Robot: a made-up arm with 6 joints.
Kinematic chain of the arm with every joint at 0, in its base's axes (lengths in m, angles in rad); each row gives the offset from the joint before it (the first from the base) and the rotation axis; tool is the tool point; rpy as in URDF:
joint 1: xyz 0 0 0.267 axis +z
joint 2: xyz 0 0 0 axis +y
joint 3: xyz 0.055 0 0.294 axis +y
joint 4: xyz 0.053 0 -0.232 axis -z
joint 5: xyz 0 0 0 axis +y
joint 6: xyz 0.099 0 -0.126 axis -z
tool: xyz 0 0 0 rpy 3.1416 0 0
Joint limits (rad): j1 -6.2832..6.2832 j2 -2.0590..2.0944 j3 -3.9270..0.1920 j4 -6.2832..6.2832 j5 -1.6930..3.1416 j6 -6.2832..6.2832
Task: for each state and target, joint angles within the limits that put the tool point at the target. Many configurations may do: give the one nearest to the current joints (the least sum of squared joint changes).
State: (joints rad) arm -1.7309 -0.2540 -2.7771 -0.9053 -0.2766 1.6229
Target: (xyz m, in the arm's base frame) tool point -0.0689 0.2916 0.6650
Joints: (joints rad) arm -1.0652 -0.2180 -3.4498 -0.5300 -0.9448 1.6229
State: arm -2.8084 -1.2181 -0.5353 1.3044 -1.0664 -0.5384
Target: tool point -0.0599 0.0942 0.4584
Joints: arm -2.7226 -1.2250 0.1627 0.7628 -0.9788 -0.5384
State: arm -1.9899 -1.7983 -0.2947 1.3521 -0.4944 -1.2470
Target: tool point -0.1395 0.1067 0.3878
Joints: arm -1.7536 -1.9044 -0.0923 1.5197 -0.6966 -1.2470
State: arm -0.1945 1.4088 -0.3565 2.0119 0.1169 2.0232
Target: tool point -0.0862 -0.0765 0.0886
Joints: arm -0.1962 1.7318 -0.3238 1.9247 0.0087 2.0232
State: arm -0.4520 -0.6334 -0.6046 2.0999 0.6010 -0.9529
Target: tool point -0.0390 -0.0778 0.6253
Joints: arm -0.6705 -1.2968 -0.8862 1.9355 0.0606 -0.9529
